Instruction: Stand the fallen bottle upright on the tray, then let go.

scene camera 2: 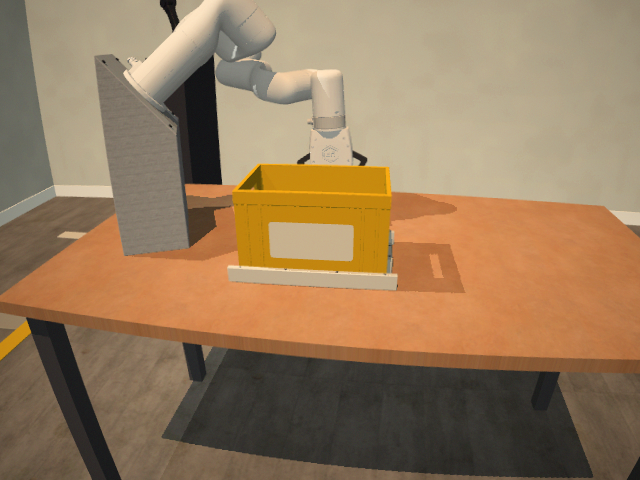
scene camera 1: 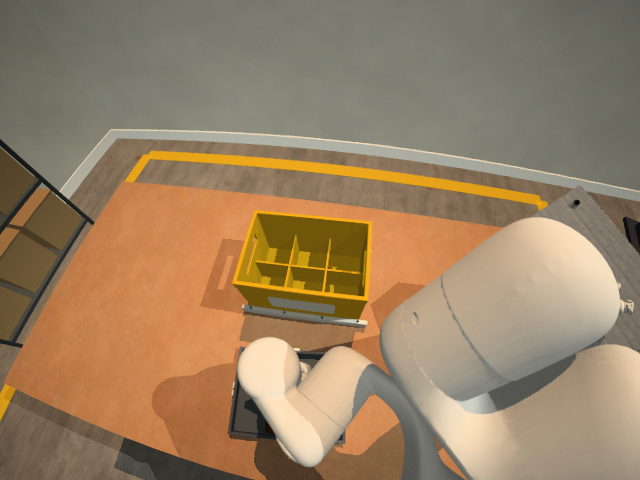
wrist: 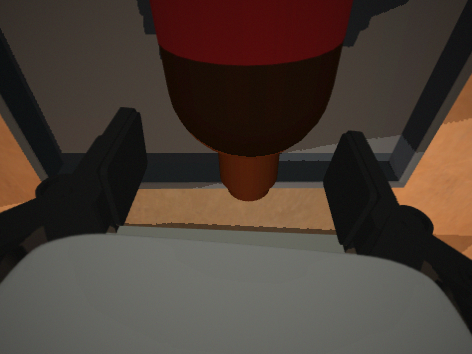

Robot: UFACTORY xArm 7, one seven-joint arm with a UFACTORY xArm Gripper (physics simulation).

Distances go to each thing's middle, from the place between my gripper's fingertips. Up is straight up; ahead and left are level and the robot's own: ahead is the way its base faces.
Labels:
My hand is 1 cm past the brown bottle [wrist: 248, 87], 3 cm to the right of it and 2 cm above it.

